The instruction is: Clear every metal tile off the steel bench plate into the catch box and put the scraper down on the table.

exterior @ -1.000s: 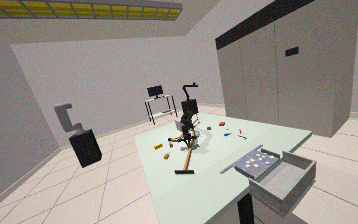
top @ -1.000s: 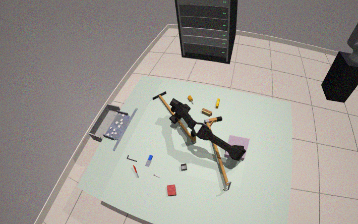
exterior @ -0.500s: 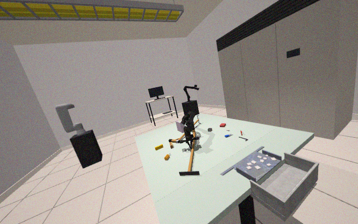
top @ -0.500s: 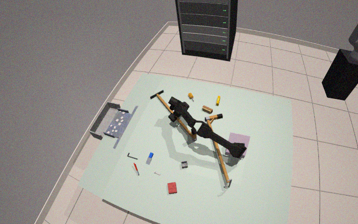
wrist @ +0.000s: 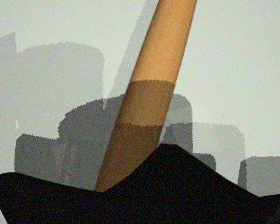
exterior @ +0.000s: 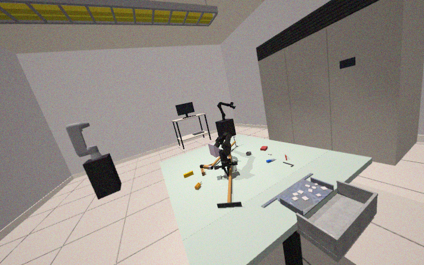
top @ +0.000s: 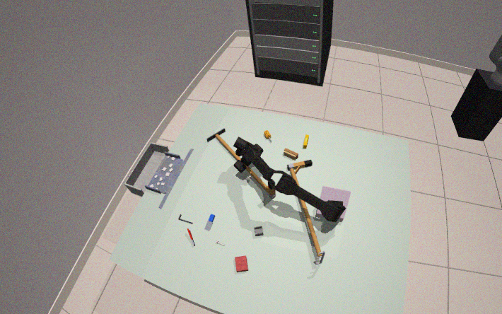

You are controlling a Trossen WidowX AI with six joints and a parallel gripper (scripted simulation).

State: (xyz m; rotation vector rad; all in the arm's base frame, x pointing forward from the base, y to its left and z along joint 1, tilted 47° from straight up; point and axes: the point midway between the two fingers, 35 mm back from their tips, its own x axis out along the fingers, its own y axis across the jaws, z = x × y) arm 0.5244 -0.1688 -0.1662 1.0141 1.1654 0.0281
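Now: gripper tip 5 cm below the long scraper and 2 cm short of it. From my gripper tip the other things lie so: yellow block: 33 cm behind, 22 cm to the right, 1 cm above; then orange part: 23 cm to the right, 9 cm behind; then wooden block: 25 cm behind, 10 cm to the right.
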